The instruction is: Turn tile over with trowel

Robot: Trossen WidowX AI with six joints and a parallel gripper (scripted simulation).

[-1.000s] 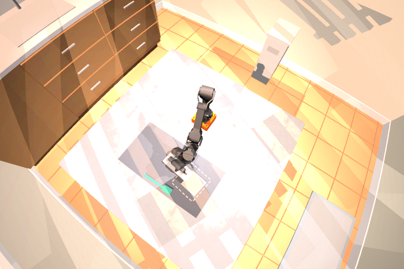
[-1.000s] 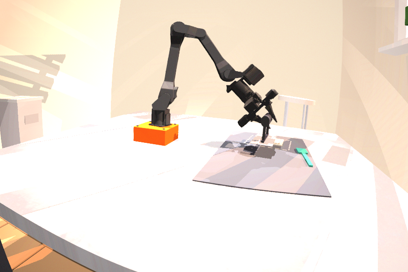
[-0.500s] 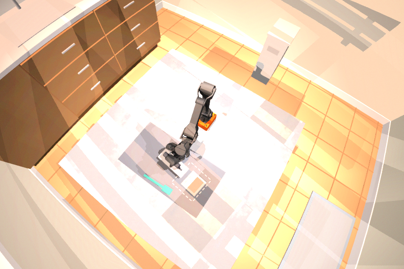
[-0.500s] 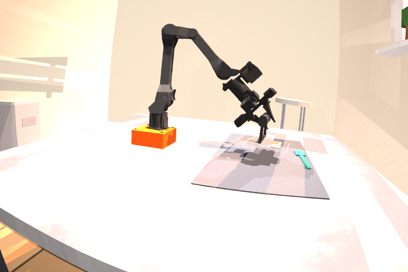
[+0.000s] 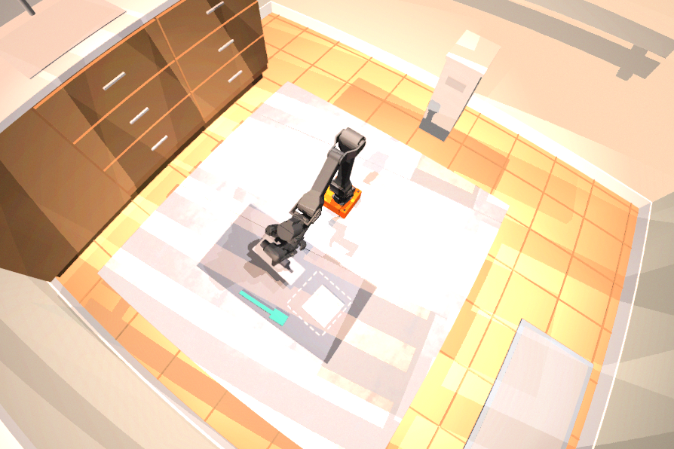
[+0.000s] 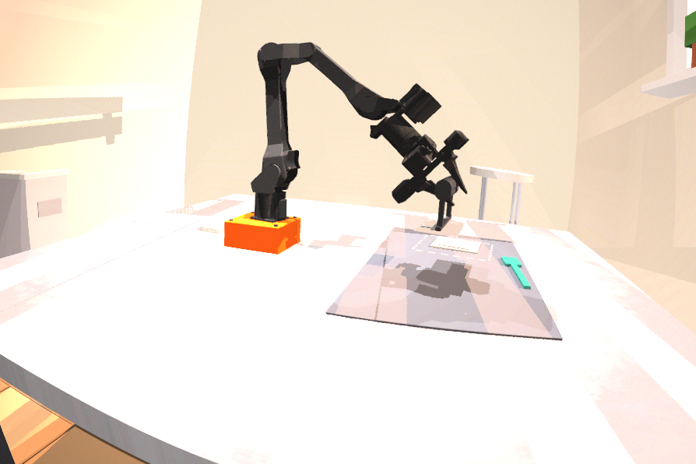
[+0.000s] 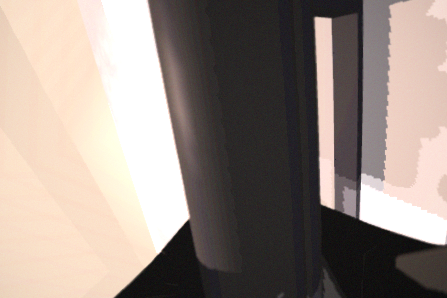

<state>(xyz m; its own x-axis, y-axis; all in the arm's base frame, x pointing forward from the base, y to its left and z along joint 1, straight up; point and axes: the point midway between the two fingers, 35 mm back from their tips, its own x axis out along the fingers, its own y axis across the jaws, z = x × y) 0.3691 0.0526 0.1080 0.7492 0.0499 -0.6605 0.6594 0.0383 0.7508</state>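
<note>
The grey trowel lies 30 mm behind my gripper tip and 10 mm below it. From my gripper tip the other things lie so: teal trowel 130 mm below, 130 mm ahead, 70 mm to the left; then white tile 210 mm to the left, 130 mm below, 30 mm behind; then grey mat 160 mm below, 20 mm to the left.
</note>
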